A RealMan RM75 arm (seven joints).
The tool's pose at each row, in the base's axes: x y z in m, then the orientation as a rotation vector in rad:
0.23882 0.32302 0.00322 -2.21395 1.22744 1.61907
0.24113 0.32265 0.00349 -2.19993 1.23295 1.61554
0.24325 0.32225 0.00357 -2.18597 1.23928 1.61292
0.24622 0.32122 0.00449 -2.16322 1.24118 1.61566
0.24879 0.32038 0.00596 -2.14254 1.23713 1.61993
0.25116 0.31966 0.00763 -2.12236 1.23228 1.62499
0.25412 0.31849 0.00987 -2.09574 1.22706 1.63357
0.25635 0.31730 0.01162 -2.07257 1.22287 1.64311
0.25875 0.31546 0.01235 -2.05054 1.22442 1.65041
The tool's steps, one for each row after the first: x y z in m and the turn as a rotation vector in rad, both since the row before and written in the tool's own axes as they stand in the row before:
0.00017 -0.00122 -0.00201 0.01057 -0.00692 0.00122
0.00032 -0.00115 -0.00180 0.00999 -0.00696 0.00216
-0.00002 -0.00107 -0.00309 0.01106 -0.01510 0.00005
-0.00066 -0.00077 -0.00291 0.00838 -0.01553 -0.00331
-0.00094 -0.00067 -0.00275 0.00744 -0.01564 -0.00347
-0.00123 -0.00064 -0.00364 0.00855 -0.02093 -0.00296
-0.00089 -0.00030 -0.00293 0.00599 -0.01873 -0.00145
0.00026 -0.00034 -0.00308 0.00733 -0.01604 0.00197

